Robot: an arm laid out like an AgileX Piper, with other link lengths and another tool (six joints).
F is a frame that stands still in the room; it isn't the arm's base.
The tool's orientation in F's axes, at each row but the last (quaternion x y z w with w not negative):
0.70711, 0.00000, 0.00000, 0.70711
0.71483, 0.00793, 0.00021, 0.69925
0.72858, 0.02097, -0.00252, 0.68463
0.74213, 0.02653, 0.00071, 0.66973
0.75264, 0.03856, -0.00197, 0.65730
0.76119, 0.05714, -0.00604, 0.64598
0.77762, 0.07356, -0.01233, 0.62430
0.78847, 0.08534, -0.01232, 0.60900
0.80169, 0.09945, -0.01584, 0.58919
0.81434, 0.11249, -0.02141, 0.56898
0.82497, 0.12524, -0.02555, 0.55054
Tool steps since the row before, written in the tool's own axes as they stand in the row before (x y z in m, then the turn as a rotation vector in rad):
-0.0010, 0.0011, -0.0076, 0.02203, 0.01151, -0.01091
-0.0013, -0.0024, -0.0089, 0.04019, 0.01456, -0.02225
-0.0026, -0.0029, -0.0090, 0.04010, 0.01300, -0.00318
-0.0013, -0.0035, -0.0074, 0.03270, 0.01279, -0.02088
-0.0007, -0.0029, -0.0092, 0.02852, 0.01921, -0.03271
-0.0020, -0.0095, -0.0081, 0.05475, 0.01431, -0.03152
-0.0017, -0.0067, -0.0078, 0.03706, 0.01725, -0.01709
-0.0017, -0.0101, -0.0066, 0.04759, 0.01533, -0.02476
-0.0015, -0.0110, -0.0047, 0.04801, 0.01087, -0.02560
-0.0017, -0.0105, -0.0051, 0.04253, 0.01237, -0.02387
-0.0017, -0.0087, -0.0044, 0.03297, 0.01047, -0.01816
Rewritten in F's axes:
-0.0010, 0.0076, 0.0011, 0.02203, 0.01091, 0.01151
-0.0014, 0.0089, -0.0022, 0.04009, 0.02239, 0.01461
-0.0029, 0.0091, -0.0022, 0.04043, 0.00346, 0.01187
-0.0017, 0.0077, -0.0027, 0.03238, 0.02078, 0.01374
-0.0013, 0.0095, -0.0016, 0.02804, 0.03140, 0.02192
-0.0034, 0.0093, -0.0078, 0.05371, 0.03308, 0.01473
-0.0031, 0.0088, -0.0046, 0.03764, 0.01668, 0.01637
-0.0037, 0.0086, -0.0078, 0.04708, 0.02579, 0.01521
-0.0039, 0.0074, -0.0087, 0.04662, 0.02792, 0.01120
-0.0043, 0.0079, -0.0076, 0.04176, 0.02494, 0.01287
-0.0041, 0.0069, -0.0058, 0.03261, 0.01870, 0.01064

